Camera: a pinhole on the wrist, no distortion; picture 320 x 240 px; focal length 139.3 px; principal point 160.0 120.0 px. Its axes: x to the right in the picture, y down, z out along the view. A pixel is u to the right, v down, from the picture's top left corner.
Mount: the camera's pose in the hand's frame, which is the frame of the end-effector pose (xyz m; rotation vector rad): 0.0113 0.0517 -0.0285 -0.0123 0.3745 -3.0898
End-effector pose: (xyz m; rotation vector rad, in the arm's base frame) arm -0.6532 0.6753 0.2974 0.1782 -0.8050 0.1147
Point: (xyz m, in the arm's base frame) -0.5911 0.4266 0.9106
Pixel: 32 157
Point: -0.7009 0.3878 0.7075
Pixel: 89 175
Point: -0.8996 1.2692 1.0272
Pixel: outside the picture
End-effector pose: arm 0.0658 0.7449 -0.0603 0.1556 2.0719 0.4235
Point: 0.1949 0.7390 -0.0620
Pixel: 235 147
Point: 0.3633 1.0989 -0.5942
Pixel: 72 72
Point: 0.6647 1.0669 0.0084
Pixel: 237 17
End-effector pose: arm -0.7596 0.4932 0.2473 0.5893 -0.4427 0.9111
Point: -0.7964 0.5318 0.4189
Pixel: 55 36
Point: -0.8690 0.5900 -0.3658
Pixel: behind the camera
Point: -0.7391 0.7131 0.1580
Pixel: behind the camera
